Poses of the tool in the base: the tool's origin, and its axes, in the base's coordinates. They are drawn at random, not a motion.
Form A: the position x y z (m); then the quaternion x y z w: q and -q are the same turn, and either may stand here.
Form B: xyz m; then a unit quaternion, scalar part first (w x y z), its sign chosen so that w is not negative. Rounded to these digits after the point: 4 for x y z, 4 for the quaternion.
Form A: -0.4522, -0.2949, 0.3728, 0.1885, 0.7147, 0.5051, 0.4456
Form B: -0.4522, -0.2949, 0.3728, 0.4456, 0.1885, 0.7147, 0.5051
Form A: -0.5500, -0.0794, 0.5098, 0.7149, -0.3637, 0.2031, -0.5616
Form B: -0.5500, -0.0794, 0.5098, 0.5616, -0.7149, 0.3637, -0.2031
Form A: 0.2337, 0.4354, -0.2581, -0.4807, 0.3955, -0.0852, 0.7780
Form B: 0.2337, 0.4354, -0.2581, 0.7780, -0.4807, 0.3955, -0.0852
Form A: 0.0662, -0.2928, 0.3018, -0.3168, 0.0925, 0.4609, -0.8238
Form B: 0.0662, -0.2928, 0.3018, 0.8238, 0.3168, -0.0925, -0.4609
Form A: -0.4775, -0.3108, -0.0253, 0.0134, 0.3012, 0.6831, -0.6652
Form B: -0.4775, -0.3108, -0.0253, 0.6652, -0.0134, -0.3012, -0.6831
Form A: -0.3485, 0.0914, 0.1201, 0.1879, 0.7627, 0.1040, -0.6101
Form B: -0.3485, 0.0914, 0.1201, 0.6101, -0.1879, -0.7627, -0.1040
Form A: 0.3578, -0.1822, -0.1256, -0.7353, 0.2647, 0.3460, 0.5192
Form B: 0.3578, -0.1822, -0.1256, 0.5192, -0.7353, 0.2647, 0.3460
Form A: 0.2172, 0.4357, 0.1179, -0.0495, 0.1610, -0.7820, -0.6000
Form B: 0.2172, 0.4357, 0.1179, 0.6000, 0.0495, -0.1610, 0.7820
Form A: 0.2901, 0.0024, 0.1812, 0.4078, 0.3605, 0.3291, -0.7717
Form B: 0.2901, 0.0024, 0.1812, 0.7717, -0.4078, -0.3605, -0.3291
